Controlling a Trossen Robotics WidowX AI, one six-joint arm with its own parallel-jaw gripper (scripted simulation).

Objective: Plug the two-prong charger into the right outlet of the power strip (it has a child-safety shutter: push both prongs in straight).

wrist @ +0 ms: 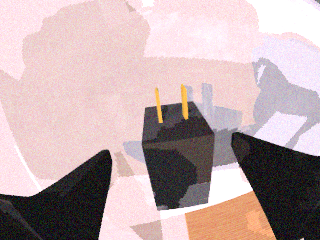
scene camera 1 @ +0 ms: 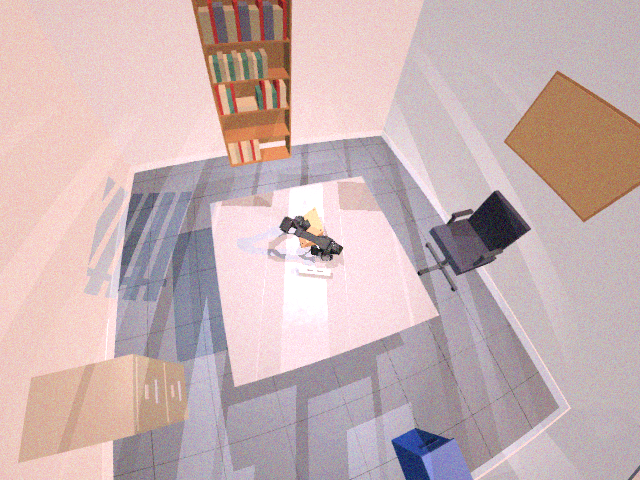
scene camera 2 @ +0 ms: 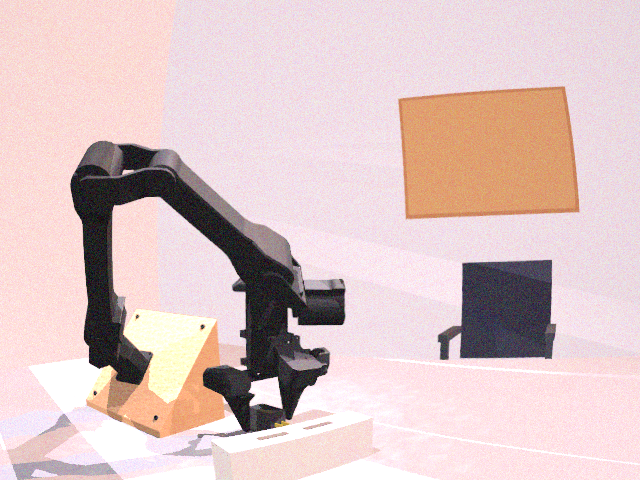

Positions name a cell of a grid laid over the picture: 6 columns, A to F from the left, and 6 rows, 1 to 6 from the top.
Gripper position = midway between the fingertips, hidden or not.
Note:
The gripper (scene camera 2: C6) is open and holds nothing.
The gripper shows as well in the wrist view (wrist: D4).

